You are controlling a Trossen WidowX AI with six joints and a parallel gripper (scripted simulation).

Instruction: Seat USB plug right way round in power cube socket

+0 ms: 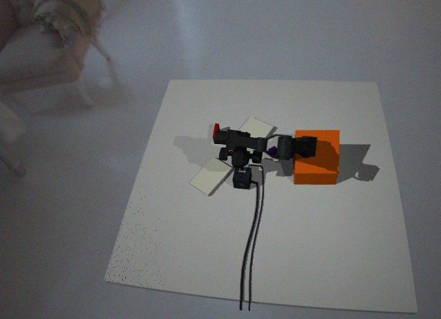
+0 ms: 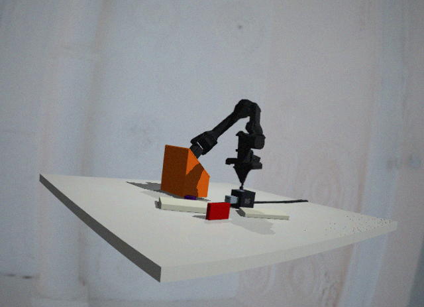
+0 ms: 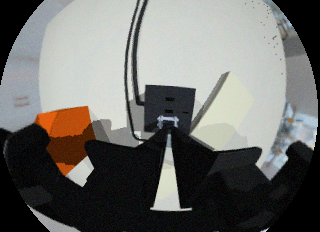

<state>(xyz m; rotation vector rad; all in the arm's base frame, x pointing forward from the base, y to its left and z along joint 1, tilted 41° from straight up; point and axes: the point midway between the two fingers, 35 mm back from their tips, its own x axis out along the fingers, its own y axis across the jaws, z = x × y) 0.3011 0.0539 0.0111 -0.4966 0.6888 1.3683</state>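
Right now my gripper tip is 20 mm above the grey USB plug. The rest, counted from my gripper tip: purple piece 150 mm to the right, 150 mm behind, 100 mm below; red block 280 mm to the right, 140 mm ahead, 80 mm below.
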